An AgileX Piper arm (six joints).
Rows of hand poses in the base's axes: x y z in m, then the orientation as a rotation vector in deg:
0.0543 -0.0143 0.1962 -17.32 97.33 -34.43
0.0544 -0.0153 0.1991 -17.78 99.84 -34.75
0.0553 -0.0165 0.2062 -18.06 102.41 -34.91
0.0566 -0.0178 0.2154 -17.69 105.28 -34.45
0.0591 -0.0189 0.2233 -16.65 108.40 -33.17
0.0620 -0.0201 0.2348 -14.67 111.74 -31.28
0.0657 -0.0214 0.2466 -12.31 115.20 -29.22
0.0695 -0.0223 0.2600 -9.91 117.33 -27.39
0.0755 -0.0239 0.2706 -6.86 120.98 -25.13
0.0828 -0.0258 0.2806 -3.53 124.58 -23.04
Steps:
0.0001 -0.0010 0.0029 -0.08 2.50 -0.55
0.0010 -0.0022 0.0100 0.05 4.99 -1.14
0.0023 -0.0035 0.0192 0.95 7.56 -1.85
0.0048 -0.0046 0.0271 2.76 10.16 -2.57
0.0077 -0.0058 0.0386 5.45 12.72 -3.58
0.0114 -0.0071 0.0504 8.40 15.35 -4.77
0.0152 -0.0080 0.0638 11.04 16.77 -5.77
0.0212 -0.0096 0.0744 14.39 19.53 -7.35
0.0285 -0.0115 0.0844 17.69 22.27 -9.20

